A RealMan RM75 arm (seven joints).
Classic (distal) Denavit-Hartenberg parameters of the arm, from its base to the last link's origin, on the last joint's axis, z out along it. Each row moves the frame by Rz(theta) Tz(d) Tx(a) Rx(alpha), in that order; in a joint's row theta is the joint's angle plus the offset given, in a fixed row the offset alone. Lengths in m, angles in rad.
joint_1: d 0.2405; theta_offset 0; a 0; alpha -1.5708
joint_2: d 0; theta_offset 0; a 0; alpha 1.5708
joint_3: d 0.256; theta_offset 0; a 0; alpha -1.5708
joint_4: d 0; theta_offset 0; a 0; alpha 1.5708
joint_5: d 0.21; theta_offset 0; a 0; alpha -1.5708
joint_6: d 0; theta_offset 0; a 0; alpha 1.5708
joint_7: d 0.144; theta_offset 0; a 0; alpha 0
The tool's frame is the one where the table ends.
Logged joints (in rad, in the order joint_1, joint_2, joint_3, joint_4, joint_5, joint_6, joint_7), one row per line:
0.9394, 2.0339, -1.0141, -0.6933, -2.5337, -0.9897, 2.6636
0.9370, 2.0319, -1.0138, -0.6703, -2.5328, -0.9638, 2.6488
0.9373, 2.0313, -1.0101, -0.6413, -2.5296, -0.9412, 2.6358
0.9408, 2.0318, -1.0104, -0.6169, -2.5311, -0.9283, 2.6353
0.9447, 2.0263, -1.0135, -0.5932, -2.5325, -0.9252, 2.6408
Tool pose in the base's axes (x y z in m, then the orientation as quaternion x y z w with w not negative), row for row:
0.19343, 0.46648, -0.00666, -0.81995, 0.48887, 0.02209, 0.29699
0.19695, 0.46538, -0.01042, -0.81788, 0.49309, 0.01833, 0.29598
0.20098, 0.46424, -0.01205, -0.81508, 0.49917, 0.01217, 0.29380
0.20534, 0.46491, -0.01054, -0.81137, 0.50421, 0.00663, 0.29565
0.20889, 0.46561, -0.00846, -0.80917, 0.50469, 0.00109, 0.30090
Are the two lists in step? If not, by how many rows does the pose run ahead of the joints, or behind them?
The pose runs 2 rows ahead of the joints: the pose in row i belongs to the joints in row i + 2.
